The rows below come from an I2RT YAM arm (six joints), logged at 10 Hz.
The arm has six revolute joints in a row. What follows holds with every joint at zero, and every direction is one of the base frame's. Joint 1 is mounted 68 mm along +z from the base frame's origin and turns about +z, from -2.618 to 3.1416 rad. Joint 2 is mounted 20 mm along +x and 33.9 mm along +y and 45.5 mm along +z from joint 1 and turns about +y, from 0 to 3.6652 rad. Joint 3 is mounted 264 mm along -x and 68.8 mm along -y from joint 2 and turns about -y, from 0 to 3.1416 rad. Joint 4 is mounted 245 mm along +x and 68.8 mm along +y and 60 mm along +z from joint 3 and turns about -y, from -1.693 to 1.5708 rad. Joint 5 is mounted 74 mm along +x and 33.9 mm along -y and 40.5 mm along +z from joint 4 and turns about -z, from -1.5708 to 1.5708 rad. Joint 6 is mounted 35.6 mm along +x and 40.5 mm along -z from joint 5 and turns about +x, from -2.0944 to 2.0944 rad. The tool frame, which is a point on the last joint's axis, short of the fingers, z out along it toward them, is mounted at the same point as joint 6; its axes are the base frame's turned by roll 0, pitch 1.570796 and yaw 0 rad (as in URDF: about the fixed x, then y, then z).
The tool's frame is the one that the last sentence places.
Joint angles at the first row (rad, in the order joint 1, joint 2, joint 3, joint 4, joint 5, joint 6):
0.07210 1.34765 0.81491 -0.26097 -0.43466 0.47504
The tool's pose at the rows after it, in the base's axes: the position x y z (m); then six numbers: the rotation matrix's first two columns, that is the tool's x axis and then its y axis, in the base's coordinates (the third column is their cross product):
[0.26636 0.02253 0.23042 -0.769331 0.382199 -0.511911 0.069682 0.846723 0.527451]
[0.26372 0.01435 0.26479 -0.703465 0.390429 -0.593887 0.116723 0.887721 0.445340]
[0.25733 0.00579 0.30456 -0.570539 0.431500 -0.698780 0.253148 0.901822 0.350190]
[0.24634 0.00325 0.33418 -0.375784 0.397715 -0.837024 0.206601 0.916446 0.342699]
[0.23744 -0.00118 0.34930 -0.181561 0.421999 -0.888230 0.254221 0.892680 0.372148]
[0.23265 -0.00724 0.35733 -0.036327 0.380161 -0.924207 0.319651 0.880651 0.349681]
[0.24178 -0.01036 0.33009 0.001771 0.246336 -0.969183 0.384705 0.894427 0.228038]
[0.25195 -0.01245 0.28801 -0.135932 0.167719 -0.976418 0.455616 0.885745 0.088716]
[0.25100 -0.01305 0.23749 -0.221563 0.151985 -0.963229 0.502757 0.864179 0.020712]
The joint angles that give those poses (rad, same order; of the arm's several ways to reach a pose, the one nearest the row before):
0.03836 1.29306 0.81534 -0.32974 -0.35276 0.45384
0.02372 1.23895 0.90533 -0.42519 -0.22927 0.43118
0.02167 1.18208 1.00189 -0.49336 -0.00597 0.45980
0.02251 1.08767 0.98155 -0.33555 0.06451 0.41908
0.02187 1.02699 0.94499 -0.19532 0.17994 0.44766
0.01420 0.99740 0.91412 -0.07814 0.30064 0.40990
0.01401 1.02556 0.79198 0.13239 0.39646 0.27028
0.01341 1.09434 0.70767 0.16514 0.46069 0.19041
0.01820 1.15550 0.57069 0.27144 0.51761 0.18048

